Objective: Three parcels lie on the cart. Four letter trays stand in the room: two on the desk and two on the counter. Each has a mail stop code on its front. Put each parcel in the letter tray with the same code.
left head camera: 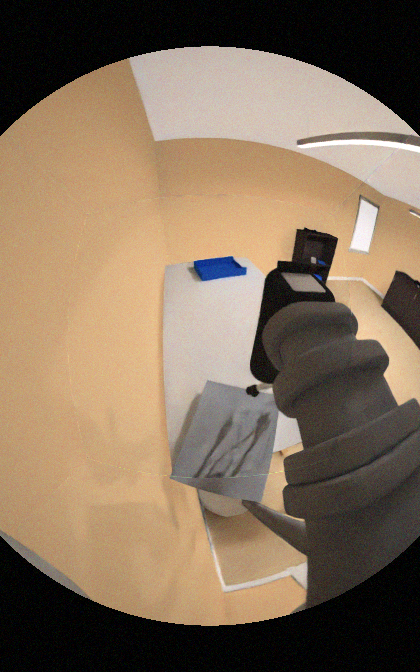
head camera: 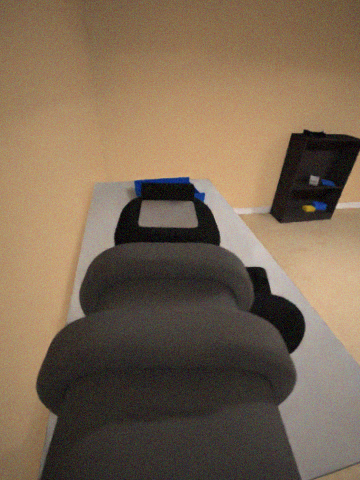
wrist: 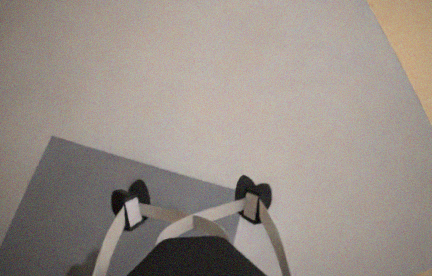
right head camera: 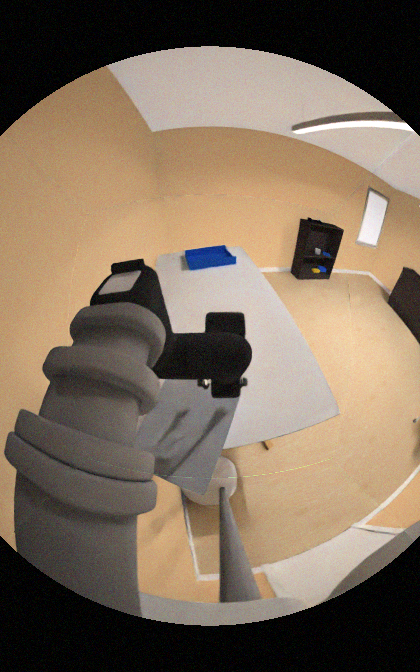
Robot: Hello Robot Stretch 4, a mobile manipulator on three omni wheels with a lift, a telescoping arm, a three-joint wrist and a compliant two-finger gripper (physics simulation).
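Places are measured from the robot's base along level axes (x back, y right, z up), in metres.
Pixels of known places: gripper, fingertip midpoint: point(wrist: 192, 193).
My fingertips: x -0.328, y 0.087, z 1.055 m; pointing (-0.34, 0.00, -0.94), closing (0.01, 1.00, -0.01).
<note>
Behind a point stands the place of what it marks.
My gripper point(wrist: 192, 193) @(x -0.328, y 0.087, z 1.055 m) point(right head camera: 224, 389) is open, its two fingertips well apart with no thing between them. It hangs above the pale grey desk point(wrist: 200, 75) @(x -0.541, y 0.106, z 0.923 m) point(head camera: 330, 380) @(x -0.361, y 0.415, z 0.923 m) point(left head camera: 210, 330) point(right head camera: 280, 380), over the edge of a grey box-like thing point(wrist: 45, 200) @(x -0.337, y -0.089, z 0.988 m) point(left head camera: 220, 415) point(right head camera: 195, 440) at the desk's near end. I cannot tell whether that is a letter tray. A blue letter tray point(head camera: 162, 183) point(left head camera: 220, 269) point(right head camera: 210, 257) stands at the desk's far end, partly hidden by my arm in the head view. No code is readable. The parcels and the cart do not show.
Walls stand along the desk's left side and behind its far end. A dark shelf unit point(head camera: 287, 175) @(x -2.893, y 1.507, z 0.569 m) point(right head camera: 300, 250) with small things stands at the back right. A dark piece of furniture point(left head camera: 402, 300) point(right head camera: 410, 300) stands at the right. Floor shows right of the desk.
</note>
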